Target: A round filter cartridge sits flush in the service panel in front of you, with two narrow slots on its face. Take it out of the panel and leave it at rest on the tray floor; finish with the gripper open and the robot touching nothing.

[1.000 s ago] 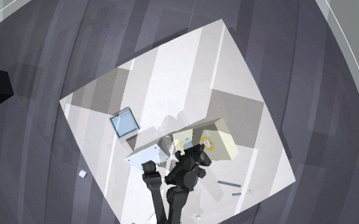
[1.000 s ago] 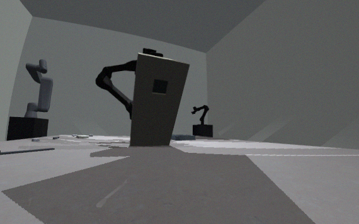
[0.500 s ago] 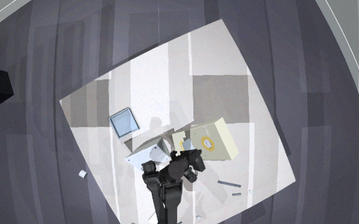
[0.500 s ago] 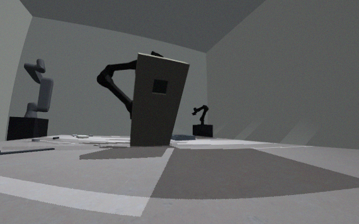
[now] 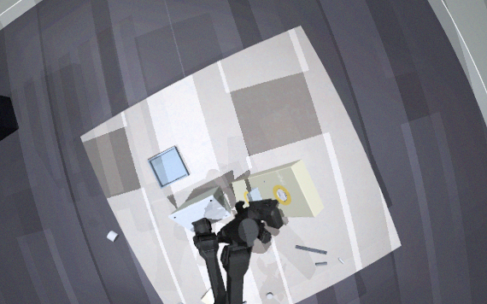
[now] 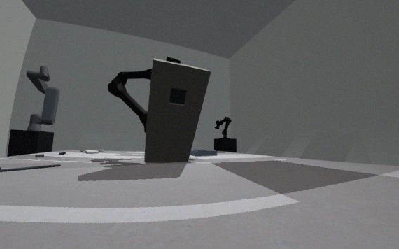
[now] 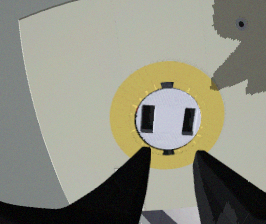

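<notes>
The round filter cartridge lies 40 mm ahead of my gripper tip and 30 mm below it. Round my gripper tip: cream service panel (110 mm below); then blue tray (390 mm behind, 270 mm to the left, 280 mm below).
</notes>
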